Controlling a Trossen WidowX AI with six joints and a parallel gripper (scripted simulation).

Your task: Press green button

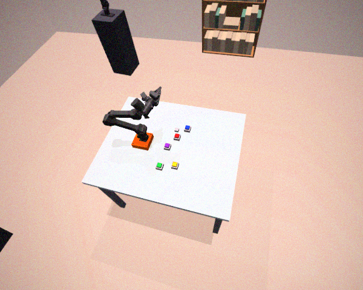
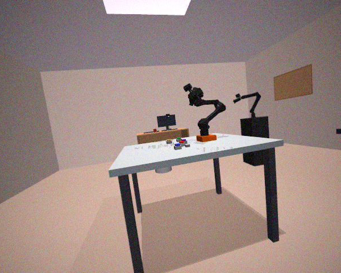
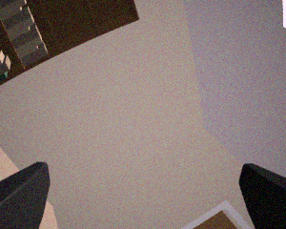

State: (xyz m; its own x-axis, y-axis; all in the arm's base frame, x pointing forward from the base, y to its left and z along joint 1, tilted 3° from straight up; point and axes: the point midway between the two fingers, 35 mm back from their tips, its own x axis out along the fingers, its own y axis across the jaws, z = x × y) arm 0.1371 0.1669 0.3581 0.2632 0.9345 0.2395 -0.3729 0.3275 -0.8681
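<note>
My gripper tip is 80 mm short of the green button, 370 mm to the left of it and 390 mm above it. From my gripper tip the other things lie so: purple button: 70 mm ahead, 190 mm to the right, 390 mm below; then red button: 110 mm ahead, 90 mm to the right, 390 mm below; then blue button: 160 mm ahead, 20 mm to the left, 390 mm below.
</note>
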